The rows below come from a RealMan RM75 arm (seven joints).
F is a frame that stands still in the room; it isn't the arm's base.
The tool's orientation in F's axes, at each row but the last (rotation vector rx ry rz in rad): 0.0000, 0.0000, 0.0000; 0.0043, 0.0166, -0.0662; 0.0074, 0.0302, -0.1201; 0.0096, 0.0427, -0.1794; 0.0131, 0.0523, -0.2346; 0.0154, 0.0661, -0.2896; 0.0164, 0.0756, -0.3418; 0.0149, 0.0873, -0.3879; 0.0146, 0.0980, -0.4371; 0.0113, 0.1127, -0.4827; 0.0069, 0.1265, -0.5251
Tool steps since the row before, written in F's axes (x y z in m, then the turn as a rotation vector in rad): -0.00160, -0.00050, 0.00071, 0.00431, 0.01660, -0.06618; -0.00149, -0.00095, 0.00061, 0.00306, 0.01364, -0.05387; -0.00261, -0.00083, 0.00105, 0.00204, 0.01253, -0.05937; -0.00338, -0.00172, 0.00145, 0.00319, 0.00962, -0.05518; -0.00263, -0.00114, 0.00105, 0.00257, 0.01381, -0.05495; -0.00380, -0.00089, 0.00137, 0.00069, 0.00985, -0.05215; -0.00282, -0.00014, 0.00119, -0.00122, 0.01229, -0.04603; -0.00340, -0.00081, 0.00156, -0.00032, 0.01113, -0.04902; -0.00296, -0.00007, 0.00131, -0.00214, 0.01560, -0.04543; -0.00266, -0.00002, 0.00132, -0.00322, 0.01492, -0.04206; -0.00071, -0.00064, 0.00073, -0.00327, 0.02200, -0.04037
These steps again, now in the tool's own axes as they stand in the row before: -0.00160, -0.00050, 0.00071, 0.00431, 0.01660, -0.06618; -0.00143, -0.00104, 0.00059, 0.00305, 0.01361, -0.05388; -0.00252, -0.00113, 0.00098, 0.00234, 0.01235, -0.05940; -0.00308, -0.00229, 0.00133, 0.00381, 0.00972, -0.05512; -0.00235, -0.00171, 0.00094, 0.00222, 0.01365, -0.05500; -0.00347, -0.00193, 0.00115, 0.00137, 0.00934, -0.05223; -0.00269, -0.00107, 0.00099, -0.00172, 0.01102, -0.04634; -0.00297, -0.00204, 0.00130, -0.00018, 0.01029, -0.04920; -0.00277, -0.00133, 0.00103, -0.00406, 0.01354, -0.04596; -0.00248, -0.00127, 0.00103, -0.00507, 0.01239, -0.04269; -0.00038, -0.00093, 0.00066, -0.00886, 0.01845, -0.04130
